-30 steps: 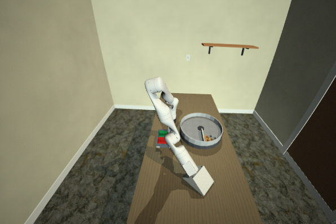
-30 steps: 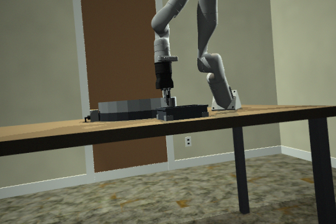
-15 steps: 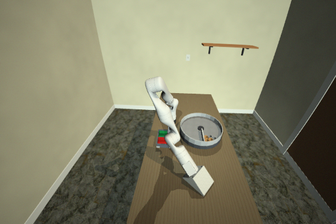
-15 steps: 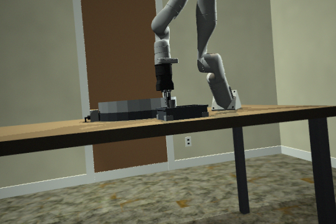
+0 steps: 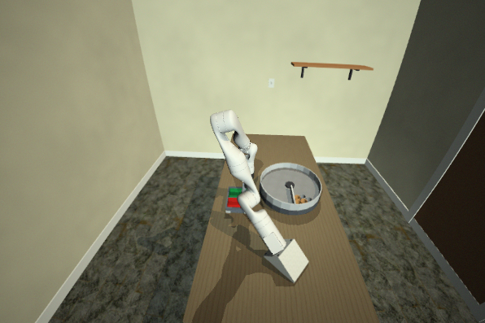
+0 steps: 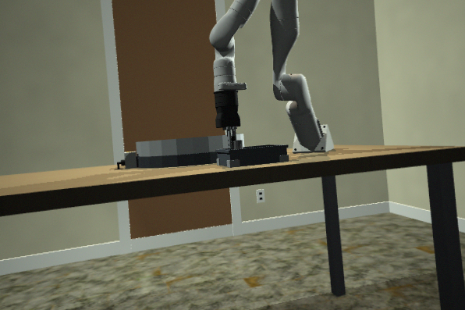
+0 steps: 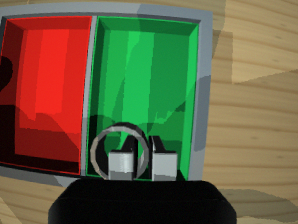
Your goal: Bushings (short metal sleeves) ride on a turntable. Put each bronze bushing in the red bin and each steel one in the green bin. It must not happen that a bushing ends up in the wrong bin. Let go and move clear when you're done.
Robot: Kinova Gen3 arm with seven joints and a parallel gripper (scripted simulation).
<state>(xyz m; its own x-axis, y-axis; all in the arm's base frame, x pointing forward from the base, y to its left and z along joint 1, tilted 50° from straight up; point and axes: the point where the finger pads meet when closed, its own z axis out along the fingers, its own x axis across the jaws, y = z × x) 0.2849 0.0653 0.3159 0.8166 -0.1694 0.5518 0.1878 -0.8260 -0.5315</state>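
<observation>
Now: hand 50 mm past the bin tray, 50 mm above it and 30 mm to the right of it. Also, from my hand: grey turntable 300 mm to the right, 120 mm ahead, 20 mm below.
</observation>
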